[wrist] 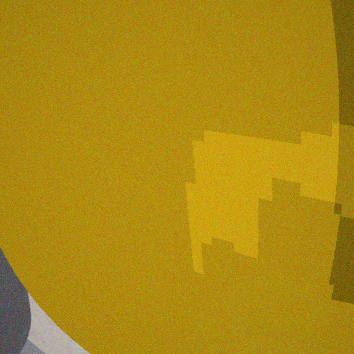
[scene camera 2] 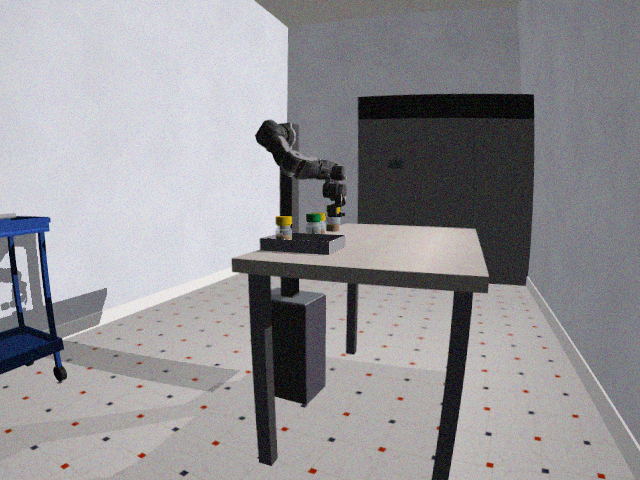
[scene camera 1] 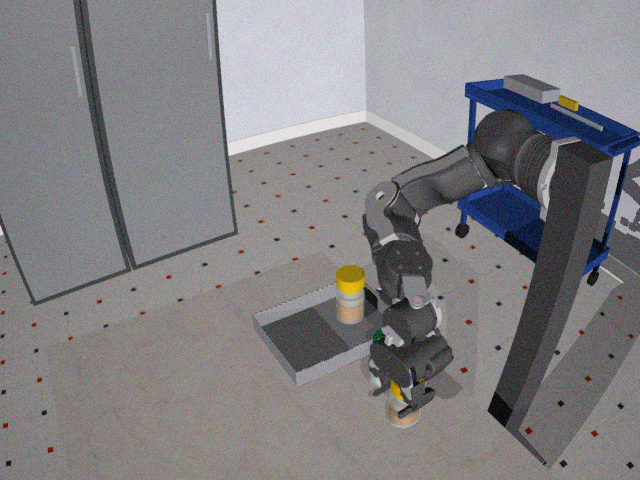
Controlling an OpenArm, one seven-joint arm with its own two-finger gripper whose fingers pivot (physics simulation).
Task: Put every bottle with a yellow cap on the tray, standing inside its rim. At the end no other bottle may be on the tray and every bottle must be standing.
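My gripper (scene camera 1: 398, 398) (scene camera 2: 336, 212) is shut on a yellow-capped bottle (scene camera 1: 402, 414) (scene camera 2: 333, 223) (wrist: 150, 90), upright and seemingly slightly above the table. Its cap fills most of the wrist view. Another yellow-capped bottle (scene camera 1: 350, 299) (scene camera 2: 283, 227) stands inside the grey tray (scene camera 1: 330, 362) (scene camera 2: 294, 245), towards the back. A green-capped bottle (scene camera 1: 377, 335) (scene camera 2: 313, 218) is beside the tray, mostly hidden by my gripper in scene camera 1. A third yellow-capped bottle (scene camera 2: 323, 221) is partly hidden behind the green-capped one in scene camera 2; my arm seems to cover it in scene camera 1.
The table (scene camera 1: 180, 403) (scene camera 2: 413, 253) extends well beyond the tray's open left part. My arm's dark post (scene camera 1: 553, 279) rises at the table's right side. A blue cart (scene camera 1: 485, 93) (scene camera 2: 31, 224) and a grey cabinet (scene camera 1: 155, 129) stand away from the table.
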